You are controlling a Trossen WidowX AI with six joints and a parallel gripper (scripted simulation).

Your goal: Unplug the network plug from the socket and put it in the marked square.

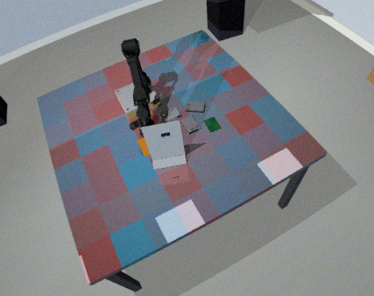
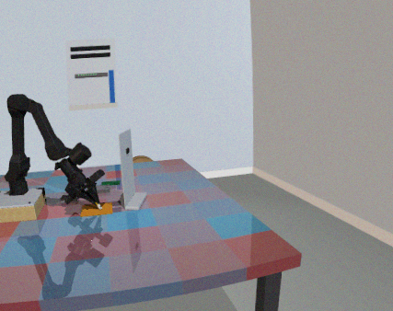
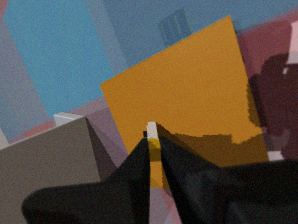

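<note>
Now: gripper tip right at the yellow network plug. From my gripper tip the other things lie so: orange marked square: 1 cm behind, 2 cm below; upright panel: 13 cm ahead, 6 cm to the left, 11 cm above; green square: 2 cm ahead, 35 cm to the left, 2 cm below.
</note>
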